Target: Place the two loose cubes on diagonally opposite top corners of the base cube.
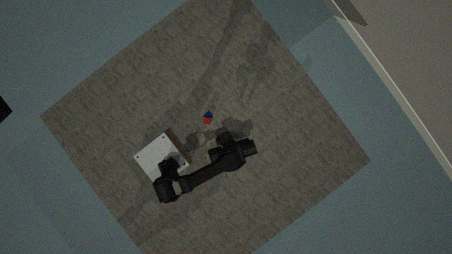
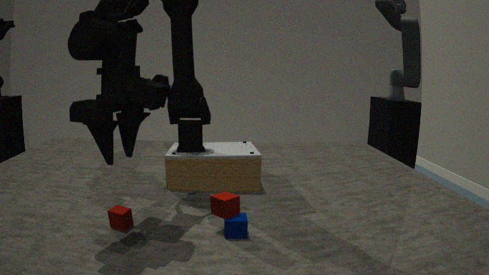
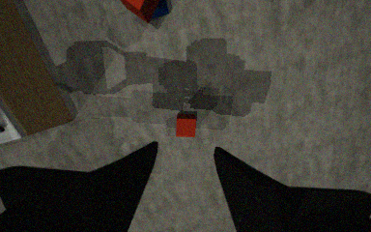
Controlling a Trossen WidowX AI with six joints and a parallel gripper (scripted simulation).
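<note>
The blue cube is 18 cm to the left of my gripper tip, 10 cm below it and 1 cm ahead of it.
</note>
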